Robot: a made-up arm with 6 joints.
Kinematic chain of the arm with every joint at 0, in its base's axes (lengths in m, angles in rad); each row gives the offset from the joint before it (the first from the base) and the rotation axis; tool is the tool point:
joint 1: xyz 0 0 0.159 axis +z
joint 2: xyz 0 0.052 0 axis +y
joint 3: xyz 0 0 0.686 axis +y
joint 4: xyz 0 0 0.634 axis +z
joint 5: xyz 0 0 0 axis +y
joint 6: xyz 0 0 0.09 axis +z
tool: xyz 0 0 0
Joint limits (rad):
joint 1: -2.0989..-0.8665
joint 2: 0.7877..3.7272
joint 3: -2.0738..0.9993
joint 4: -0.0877..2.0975
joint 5: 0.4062..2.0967
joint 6: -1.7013..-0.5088
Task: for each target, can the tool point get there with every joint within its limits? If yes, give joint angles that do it. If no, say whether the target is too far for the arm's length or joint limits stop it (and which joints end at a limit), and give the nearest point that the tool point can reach.
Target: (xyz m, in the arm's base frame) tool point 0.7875 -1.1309 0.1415
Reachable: yes | joints -1.0346 1.7054 -0.3033 0.8313 0.7903 -1.2605
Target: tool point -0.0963 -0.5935 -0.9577
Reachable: yes | joints -1.9136 2.3712 0.4804 0.6836 1.6069 -1.0086
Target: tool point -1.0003 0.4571 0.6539
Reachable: no: joint limits stop it (at a limit: joint 1, joint 2, joint 3, joint 4, joint 5) | nearest point -0.0708 0.2111 0.8271 | short by 0.977 m
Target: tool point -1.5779 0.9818 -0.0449
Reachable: no: too far | nearest point -0.6703 0.8636 -0.3609 | short by 0.968 m
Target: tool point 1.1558 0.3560 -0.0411
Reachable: no: joint limits stop it (at a limit: joint 1, joint 2, joint 3) | nearest point 0.6184 0.7971 -0.3657 | short by 0.767 m
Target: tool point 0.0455 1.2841 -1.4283
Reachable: no: too far | nearest point 0.0304 0.8581 -0.9493 | short by 0.641 m
